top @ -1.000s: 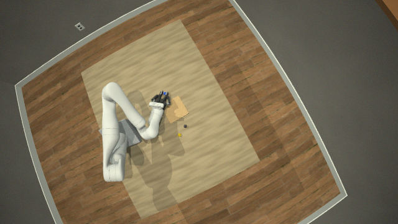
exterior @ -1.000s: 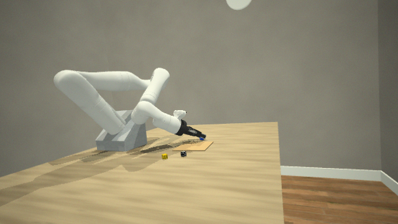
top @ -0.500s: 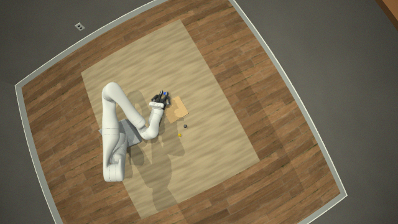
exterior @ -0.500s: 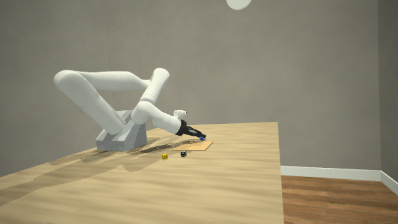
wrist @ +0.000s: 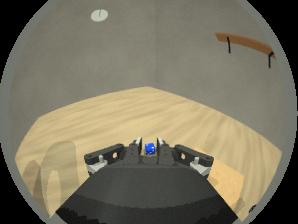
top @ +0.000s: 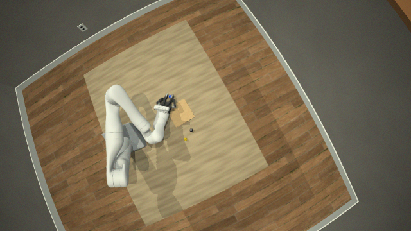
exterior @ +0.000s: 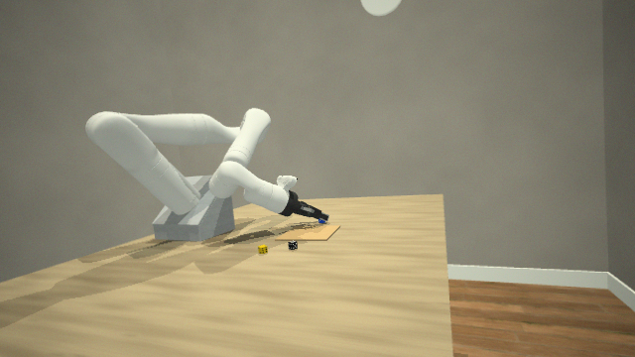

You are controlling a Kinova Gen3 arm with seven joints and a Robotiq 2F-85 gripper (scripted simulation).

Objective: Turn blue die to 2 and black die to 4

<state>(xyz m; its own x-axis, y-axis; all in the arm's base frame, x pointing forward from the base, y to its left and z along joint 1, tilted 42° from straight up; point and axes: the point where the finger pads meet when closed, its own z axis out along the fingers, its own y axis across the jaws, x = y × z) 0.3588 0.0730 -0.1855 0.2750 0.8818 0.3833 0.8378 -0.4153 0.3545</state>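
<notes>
Right now my hand is 10 mm above the blue die. Round my hand: black die (50 mm ahead, 260 mm to the right, 10 mm below); tan mat (20 mm ahead, 130 mm to the right, 20 mm below); yellow die (10 mm behind, 290 mm to the right, 10 mm below).
</notes>
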